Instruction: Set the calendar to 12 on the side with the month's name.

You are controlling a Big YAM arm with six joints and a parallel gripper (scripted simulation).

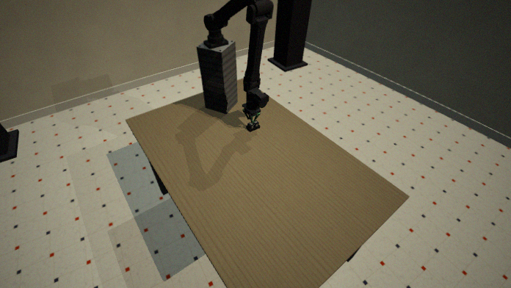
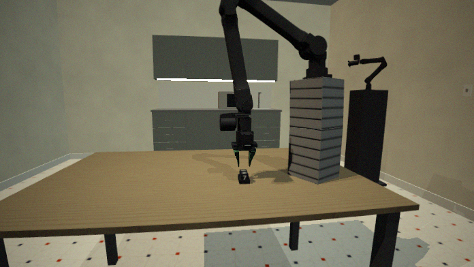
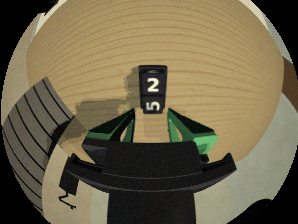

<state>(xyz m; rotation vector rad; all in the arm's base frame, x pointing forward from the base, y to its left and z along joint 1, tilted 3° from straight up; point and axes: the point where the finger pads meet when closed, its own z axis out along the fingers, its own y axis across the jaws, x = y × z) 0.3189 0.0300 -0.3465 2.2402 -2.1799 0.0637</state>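
Now: hand 6 cm above the black calendar tray and 1 cm to the right of it.
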